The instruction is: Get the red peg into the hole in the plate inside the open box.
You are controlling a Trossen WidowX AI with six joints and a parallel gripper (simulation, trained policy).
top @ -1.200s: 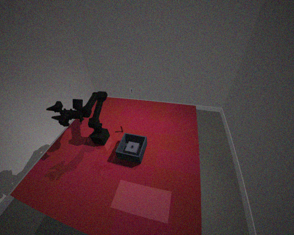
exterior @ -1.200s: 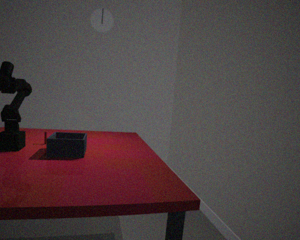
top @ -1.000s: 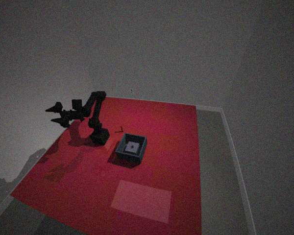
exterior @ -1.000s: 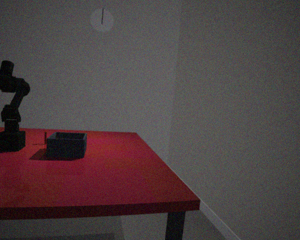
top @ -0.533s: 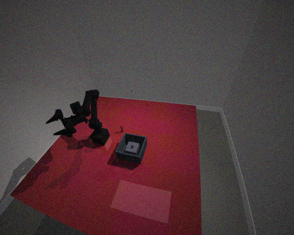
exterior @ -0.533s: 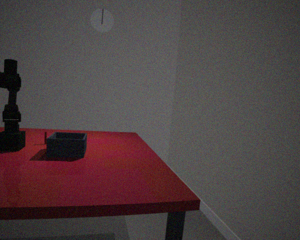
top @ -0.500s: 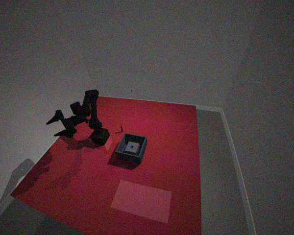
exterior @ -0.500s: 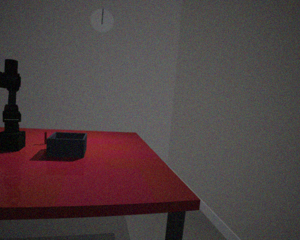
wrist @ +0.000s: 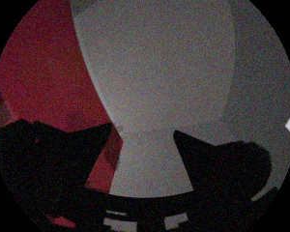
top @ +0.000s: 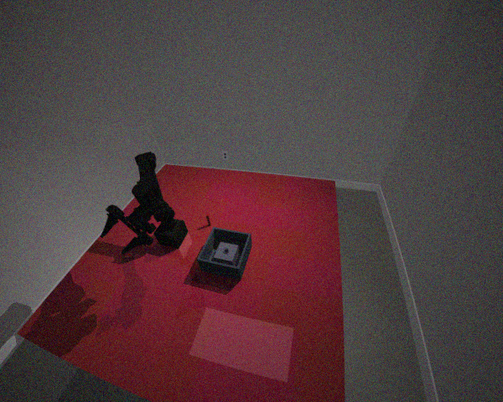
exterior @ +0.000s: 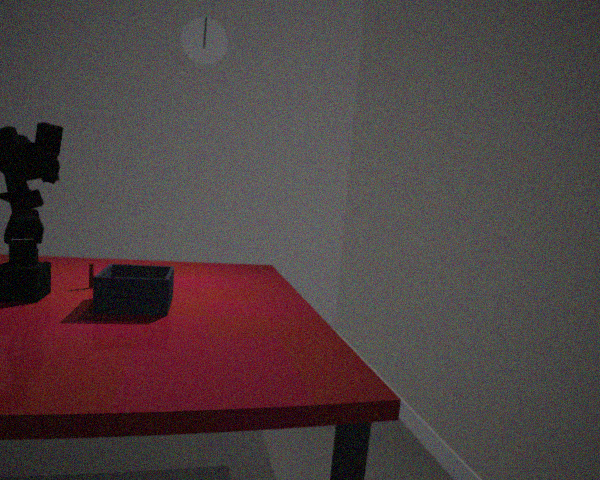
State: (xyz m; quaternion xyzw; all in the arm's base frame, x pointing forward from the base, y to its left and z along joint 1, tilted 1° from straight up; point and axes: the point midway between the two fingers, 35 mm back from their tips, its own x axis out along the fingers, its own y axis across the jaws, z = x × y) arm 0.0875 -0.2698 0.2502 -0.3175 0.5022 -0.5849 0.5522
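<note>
The red peg is 7 cm ahead of my gripper tip, 43 cm to the left of it and 30 cm below it. Also, from my gripper tip: dark box 25 cm ahead, 27 cm to the left, 32 cm below; then pale plate 25 cm ahead, 27 cm to the left, 30 cm below.
</note>
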